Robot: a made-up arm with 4 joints.
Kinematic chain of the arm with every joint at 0, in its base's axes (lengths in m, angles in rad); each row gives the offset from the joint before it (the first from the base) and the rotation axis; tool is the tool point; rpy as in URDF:
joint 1: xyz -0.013 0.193 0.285 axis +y
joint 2: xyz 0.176 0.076 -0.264 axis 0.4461 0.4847 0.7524
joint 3: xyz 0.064 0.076 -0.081 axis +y
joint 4: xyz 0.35 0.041 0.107 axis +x
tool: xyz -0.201 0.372 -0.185 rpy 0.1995 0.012 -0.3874
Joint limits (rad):
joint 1: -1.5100..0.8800
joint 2: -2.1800..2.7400
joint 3: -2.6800..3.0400
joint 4: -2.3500..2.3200
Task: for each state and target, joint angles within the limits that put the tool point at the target. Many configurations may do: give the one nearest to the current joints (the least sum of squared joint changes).
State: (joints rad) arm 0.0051 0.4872 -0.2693 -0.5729
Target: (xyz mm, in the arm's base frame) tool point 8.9 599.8 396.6
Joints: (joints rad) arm 0.4883 1.3835 -0.9652 0.1845
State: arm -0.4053 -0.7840 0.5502 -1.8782
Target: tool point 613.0 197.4 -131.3
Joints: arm -0.4560 -0.5697 0.3966 -1.1580
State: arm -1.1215 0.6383 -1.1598 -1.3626
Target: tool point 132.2 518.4 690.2
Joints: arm -1.5100 0.7049 -1.9541 -1.0189
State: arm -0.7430 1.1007 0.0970 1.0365
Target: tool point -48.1 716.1 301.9
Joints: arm -0.7515 1.1937 -0.0544 0.4027
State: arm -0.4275 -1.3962 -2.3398 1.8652
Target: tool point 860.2 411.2 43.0
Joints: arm -0.8025 -1.0985 -2.6649 1.3127
